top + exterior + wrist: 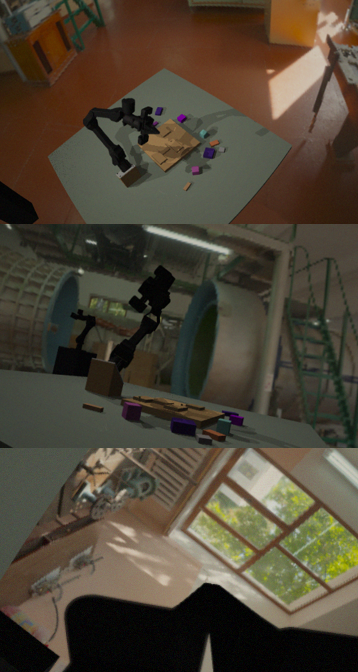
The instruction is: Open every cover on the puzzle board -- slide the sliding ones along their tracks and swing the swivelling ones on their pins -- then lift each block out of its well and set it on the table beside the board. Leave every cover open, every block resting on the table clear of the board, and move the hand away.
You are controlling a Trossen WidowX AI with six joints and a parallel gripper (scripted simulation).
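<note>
Right now the violet block is 41 cm below my gripper tip, 34 cm ahead of it and 27 cm to the left of it. Round my gripper tip: teal block: 41 cm below, 33 cm ahead, 6 cm to the left; magenta block: 40 cm below, 10 cm ahead, 9 cm to the right; orange block: 42 cm below, 33 cm ahead, 4 cm to the right.
</note>
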